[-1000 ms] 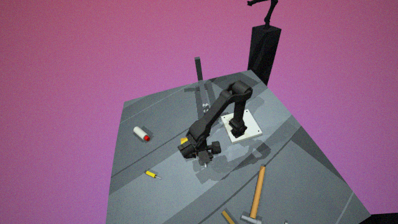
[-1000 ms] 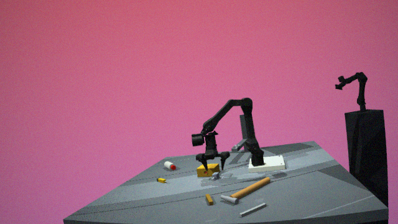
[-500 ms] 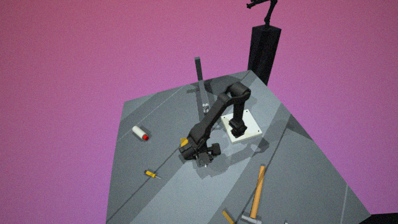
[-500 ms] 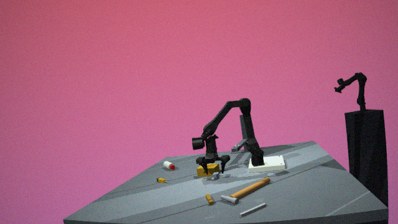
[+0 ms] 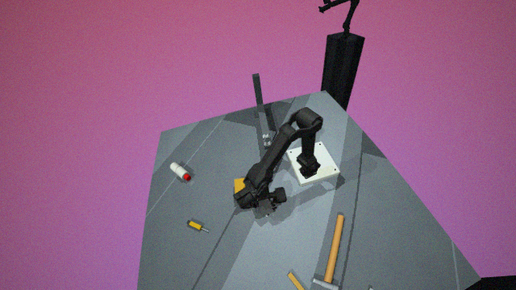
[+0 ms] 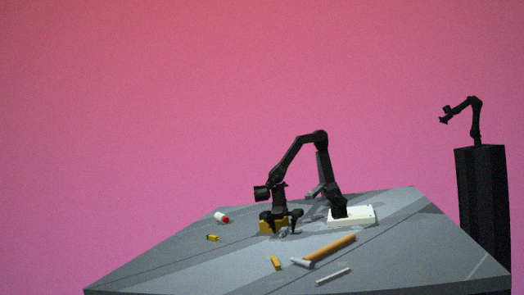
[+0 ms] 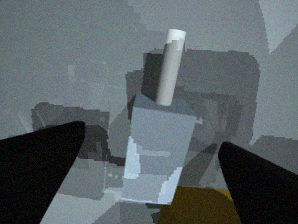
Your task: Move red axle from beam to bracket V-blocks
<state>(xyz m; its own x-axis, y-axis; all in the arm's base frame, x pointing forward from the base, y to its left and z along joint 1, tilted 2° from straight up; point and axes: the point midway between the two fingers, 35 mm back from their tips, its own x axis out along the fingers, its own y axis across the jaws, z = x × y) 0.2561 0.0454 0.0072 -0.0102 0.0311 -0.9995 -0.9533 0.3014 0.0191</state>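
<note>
Right now my gripper tip is 4 cm short of the yellow beam, 10 cm to the left of it and 2 cm below it. Round my gripper tip: small yellow screwdriver 32 cm ahead, 5 cm to the right; then small pale block 1 cm ahead, 2 cm to the left, 1 cm above; then grey bar 14 cm behind, 50 cm to the left.
</note>
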